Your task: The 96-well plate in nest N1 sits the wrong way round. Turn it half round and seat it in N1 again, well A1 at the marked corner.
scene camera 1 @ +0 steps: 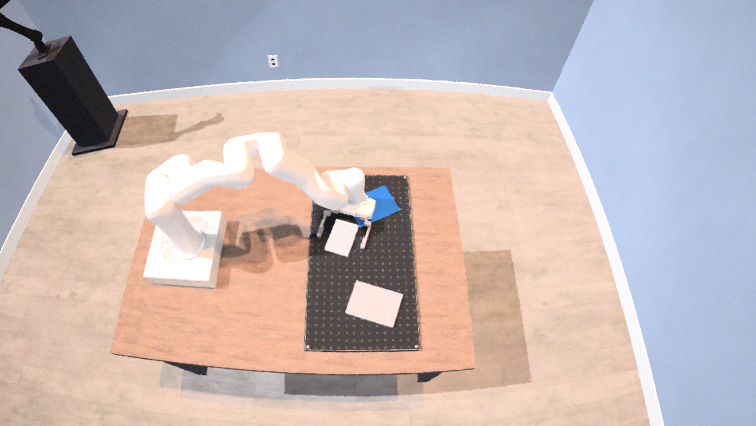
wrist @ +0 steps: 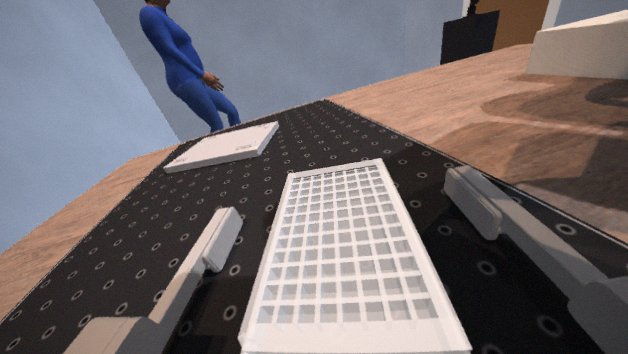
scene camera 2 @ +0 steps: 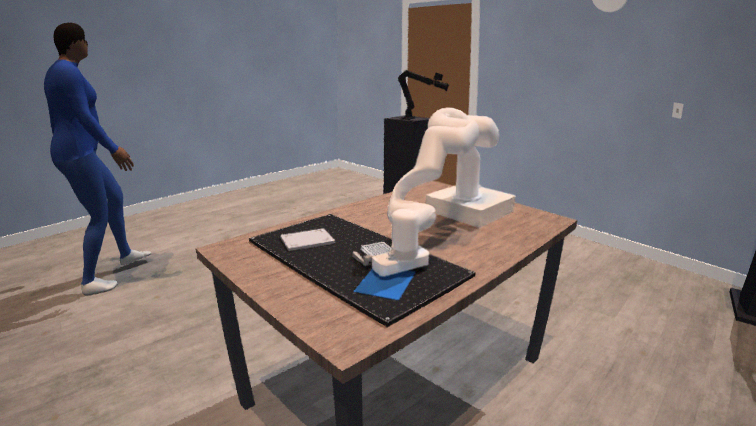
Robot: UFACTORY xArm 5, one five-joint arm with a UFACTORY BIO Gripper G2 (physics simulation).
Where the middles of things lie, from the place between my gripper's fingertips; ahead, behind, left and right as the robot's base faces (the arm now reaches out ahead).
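Scene:
My hand: 2 cm right of the white 96-well plate (scene camera 1: 343, 233), 1 cm short of it. Flat blue sheet (scene camera 2: 392, 286): from my hand, 14 cm ahead of it, 14 cm left of it, 1 cm below it.

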